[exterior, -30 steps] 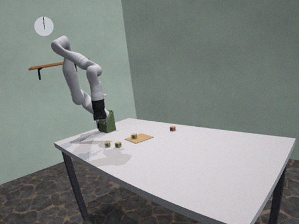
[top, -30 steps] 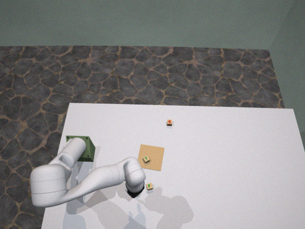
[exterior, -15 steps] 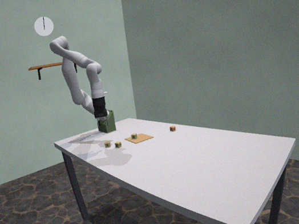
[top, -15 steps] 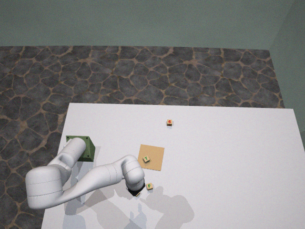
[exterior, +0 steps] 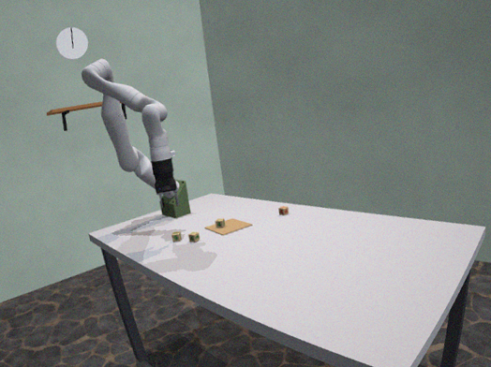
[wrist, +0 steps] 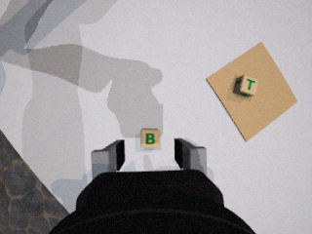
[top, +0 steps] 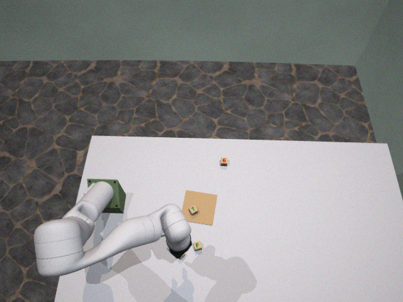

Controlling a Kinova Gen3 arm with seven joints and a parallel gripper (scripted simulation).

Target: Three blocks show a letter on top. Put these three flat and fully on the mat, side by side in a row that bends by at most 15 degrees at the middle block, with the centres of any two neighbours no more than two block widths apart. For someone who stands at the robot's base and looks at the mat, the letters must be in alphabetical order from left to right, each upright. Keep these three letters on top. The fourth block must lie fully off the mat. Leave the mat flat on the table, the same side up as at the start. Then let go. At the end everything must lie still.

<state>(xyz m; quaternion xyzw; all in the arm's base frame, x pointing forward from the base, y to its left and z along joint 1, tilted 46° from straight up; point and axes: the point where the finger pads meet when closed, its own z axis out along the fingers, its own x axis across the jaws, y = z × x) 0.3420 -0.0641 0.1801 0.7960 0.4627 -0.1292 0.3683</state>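
My hand is 14 cm above the B block. The rest, counted from my hand: tan mat: 21 cm to the left, 15 cm below, 4 cm ahead; then 6 block: 44 cm to the left, 14 cm below, 12 cm ahead; then F block: 14 cm below, 6 cm ahead, 4 cm to the left.
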